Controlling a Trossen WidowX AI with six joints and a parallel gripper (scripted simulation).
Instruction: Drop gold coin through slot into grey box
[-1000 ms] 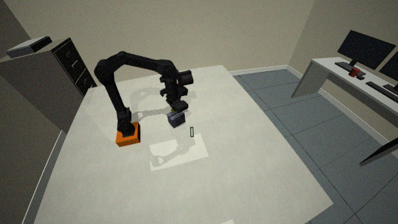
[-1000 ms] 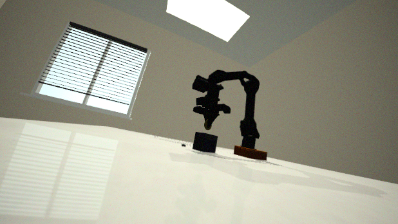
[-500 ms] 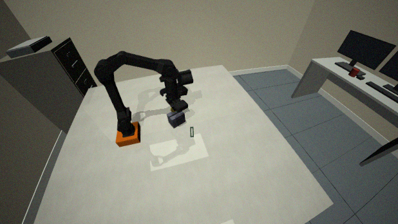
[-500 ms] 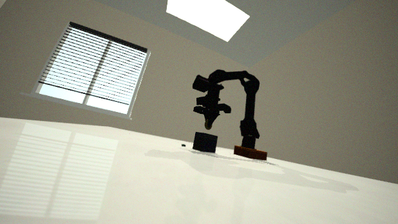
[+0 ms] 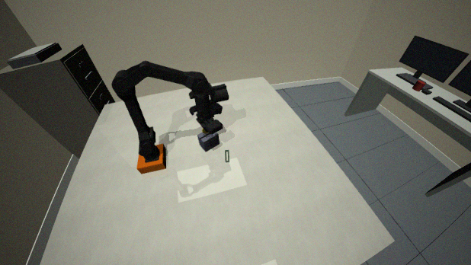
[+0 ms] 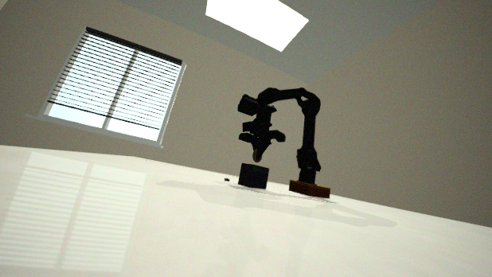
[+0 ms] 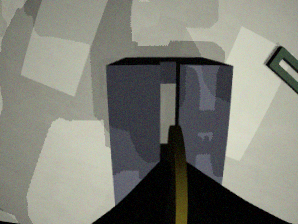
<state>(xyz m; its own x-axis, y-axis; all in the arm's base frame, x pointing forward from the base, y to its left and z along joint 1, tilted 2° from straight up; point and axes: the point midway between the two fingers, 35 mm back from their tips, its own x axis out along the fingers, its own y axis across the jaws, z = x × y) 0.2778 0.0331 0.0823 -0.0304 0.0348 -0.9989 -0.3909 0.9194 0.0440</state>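
Right now the gold coin is 10 mm above my gripper tip.
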